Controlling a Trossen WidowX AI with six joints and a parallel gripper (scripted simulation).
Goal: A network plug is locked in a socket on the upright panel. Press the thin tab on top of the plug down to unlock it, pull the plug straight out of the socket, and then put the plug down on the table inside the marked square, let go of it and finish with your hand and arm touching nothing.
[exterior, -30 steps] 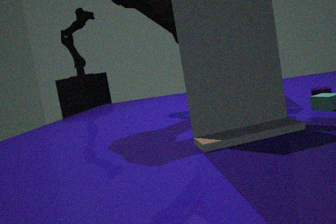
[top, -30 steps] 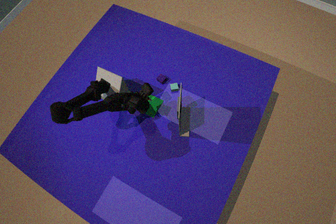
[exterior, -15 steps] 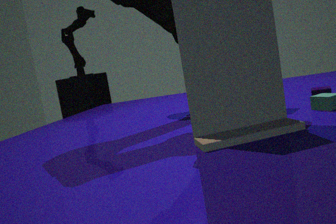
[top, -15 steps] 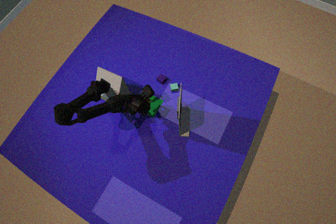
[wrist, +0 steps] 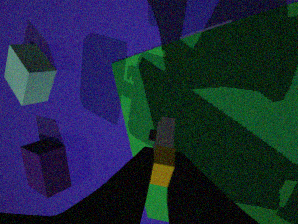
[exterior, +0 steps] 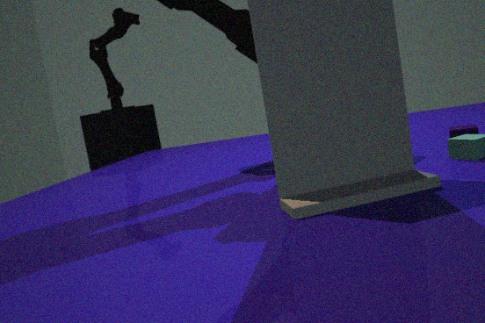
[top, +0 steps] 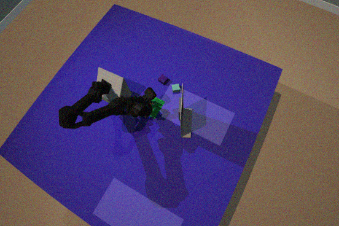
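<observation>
The green marked square is 4 cm below my gripper tip. From my gripper tip the other things lie so: teal cube (6 cm ahead, 16 cm to the left, 3 cm below); then network plug (right at my gripper tip); then purple cube (4 cm behind, 17 cm to the left, 3 cm below).
</observation>
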